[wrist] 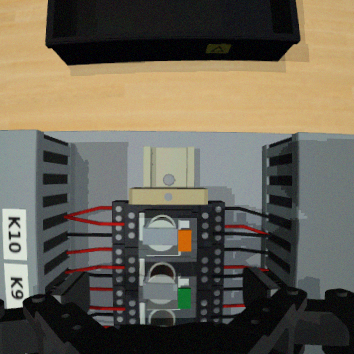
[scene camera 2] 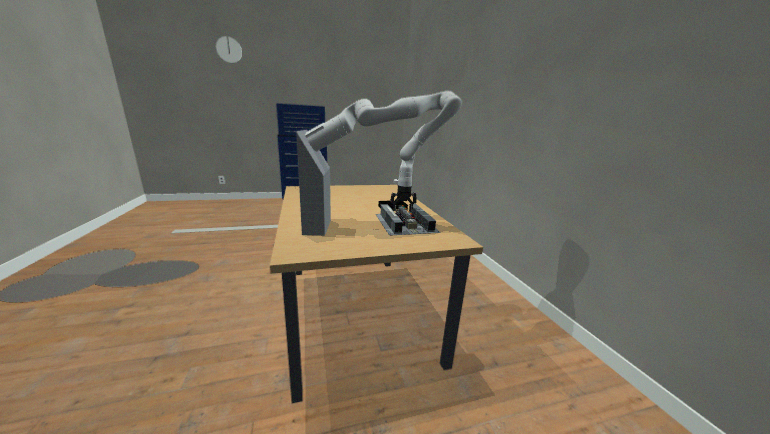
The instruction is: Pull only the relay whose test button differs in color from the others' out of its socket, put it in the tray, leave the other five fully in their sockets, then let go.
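Places are measured from the arm's base along level axes (x ahead, y left, z up), in centimetres.
Where they show: gripper, between the fingertips: (wrist: 166,286) (scene camera 2: 402,210); arm's base, origin of its link: (scene camera 2: 311,142).
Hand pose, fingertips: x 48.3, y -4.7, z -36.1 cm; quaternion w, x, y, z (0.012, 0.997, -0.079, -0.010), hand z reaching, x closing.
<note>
Things, the pixels of their top centre, and the offset from my fingertips. "pt": a spot on its surface instead. Level surfaces: height alone.
- clear relay with an orange test button, centre of its top: (wrist: 167,240) dx +0.6, dy +3.1, dz +2.2 cm
- relay with a green test button, centre of its top: (wrist: 166,298) dx +0.1, dy +0.3, dz +2.2 cm
- third relay, centre of its top: (wrist: 167,351) dx -0.4, dy -2.5, dz +2.2 cm
- black tray, centre of its top: (scene camera 2: 393,202) dx +3.8, dy +20.0, dz -1.3 cm
- beige end stop, centre of its top: (wrist: 167,196) dx +0.9, dy +4.9, dz -0.7 cm
- rail, a spot on its surface: (wrist: 169,162) pt dx +1.4, dy +7.0, dz -4.4 cm
- K9, a spot on its surface: (wrist: 17,290) pt dx -7.5, dy +1.5, dz +1.5 cm
- wooden table, height of its surface: dz -4.8 cm
In the wrist view a clear relay with an orange test button (wrist: 184,240) sits in the socket at the top end of the row. Below it is a relay with a green test button (wrist: 184,298). Part of a third relay (wrist: 161,317) shows under that; its button and the other relays are hidden by the gripper. My gripper (scene camera 2: 403,208) (wrist: 166,286) is open and empty, its fingers apart on either side of the socket row, about level with the green-button relay. The black tray (scene camera 2: 383,203) (wrist: 150,52) stands beyond the top end of the row; part of its inside shows.
Grey slotted wire ducts (wrist: 56,190) (wrist: 281,195) flank the sockets, with red and black wires between. A beige end stop (wrist: 150,196) and rail (wrist: 169,162) lie at the row's top end. Labels K10 (wrist: 14,234) and K9 (wrist: 17,290) are on the left duct. The wooden table (scene camera 2: 345,249) carries everything.
</note>
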